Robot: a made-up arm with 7 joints.
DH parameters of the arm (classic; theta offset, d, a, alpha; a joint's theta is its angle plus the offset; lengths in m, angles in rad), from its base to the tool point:
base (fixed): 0 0.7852 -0.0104 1.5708
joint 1: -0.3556 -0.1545 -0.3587 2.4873
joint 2: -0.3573 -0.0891 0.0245 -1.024
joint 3: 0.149 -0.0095 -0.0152 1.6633
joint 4: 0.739 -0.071 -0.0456 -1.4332
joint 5: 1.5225 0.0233 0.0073 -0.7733
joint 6: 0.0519 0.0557 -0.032 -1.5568
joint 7: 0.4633 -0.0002 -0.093 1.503
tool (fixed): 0.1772 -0.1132 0 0
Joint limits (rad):
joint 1: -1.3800..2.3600
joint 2: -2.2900..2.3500
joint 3: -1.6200..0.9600
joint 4: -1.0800..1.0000
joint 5: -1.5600..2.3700
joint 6: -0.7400..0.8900
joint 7: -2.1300..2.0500
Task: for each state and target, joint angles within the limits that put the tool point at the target. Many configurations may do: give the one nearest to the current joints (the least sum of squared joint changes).
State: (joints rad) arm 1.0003 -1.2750 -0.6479 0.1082 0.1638 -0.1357 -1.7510
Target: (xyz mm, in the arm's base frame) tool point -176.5 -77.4 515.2
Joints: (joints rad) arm 1.6947 -1.0255 -0.1424 0.0801 0.4401 -0.0594 -2.1300
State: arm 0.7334 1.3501 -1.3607 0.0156 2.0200 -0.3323 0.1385
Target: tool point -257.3 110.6 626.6
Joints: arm 0.7419 1.1869 -1.4854 -0.1524 1.9325 -0.5486 0.1285
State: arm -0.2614 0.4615 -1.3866 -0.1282 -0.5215 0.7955 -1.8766
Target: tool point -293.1 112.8 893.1
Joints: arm 0.3119 0.1198 -1.6200 0.0001 -0.6341 0.7798 -1.4288
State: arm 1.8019 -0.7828 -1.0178 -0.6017 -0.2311 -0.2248 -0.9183
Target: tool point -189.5 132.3 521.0
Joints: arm 1.7915 -0.5428 -1.4920 -0.4218 -0.1128 -0.3075 -1.5860
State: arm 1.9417 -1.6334 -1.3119 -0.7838 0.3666 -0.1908 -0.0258
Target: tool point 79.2 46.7 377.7
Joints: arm 2.2492 -1.5134 -1.2223 -0.7081 0.5451 -0.4421 -0.2479
